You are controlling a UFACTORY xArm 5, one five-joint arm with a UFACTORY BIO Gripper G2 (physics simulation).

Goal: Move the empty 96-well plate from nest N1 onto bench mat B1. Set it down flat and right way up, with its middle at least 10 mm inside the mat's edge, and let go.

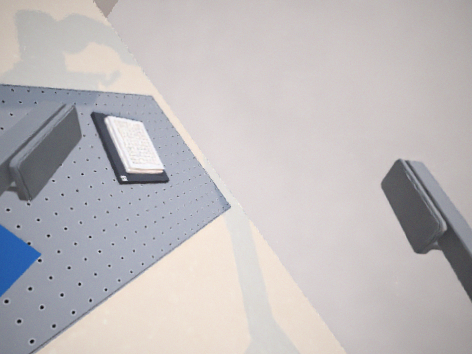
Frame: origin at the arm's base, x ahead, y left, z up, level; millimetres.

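Seen in the pictures: hand, tool point: (pixel 240 177).
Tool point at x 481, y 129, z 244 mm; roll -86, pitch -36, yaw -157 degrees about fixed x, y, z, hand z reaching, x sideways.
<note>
Pixels of each thing's top centre, then the offset from my tool point to it. "pt": a spot on its surface instead. Level surfaces: height alone.
- white 96-well plate, top centre: (pixel 137 143) 150 mm ahead, 367 mm right, 297 mm down
- flat blue sheet, surface spot: (pixel 14 260) pt 76 mm ahead, 73 mm right, 321 mm down
- grey perforated board, surface height: 323 mm down
- cream table top, surface height: 336 mm down
The white 96-well plate (pixel 136 144) sits in a dark, shallow nest (pixel 111 150) at upper left, right way up as far as shows. A small pale label is on the nest's near corner, too small to read. Part of a flat blue sheet (pixel 14 260), which looks like the bench mat, shows at the left edge; no label shows on it. My gripper (pixel 231 180) is wide open with nothing between its fingers. Its left finger appears left of the nest, its right finger far to the right over the floor; the plate is farther off, beyond the fingers.
A grey perforated board (pixel 165 210) lies under the nest and the blue sheet. The cream table top (pixel 175 295) shows around the board, with shadows across it. The table's edge runs diagonally from upper left to lower right, with grey floor (pixel 310 100) beyond.
</note>
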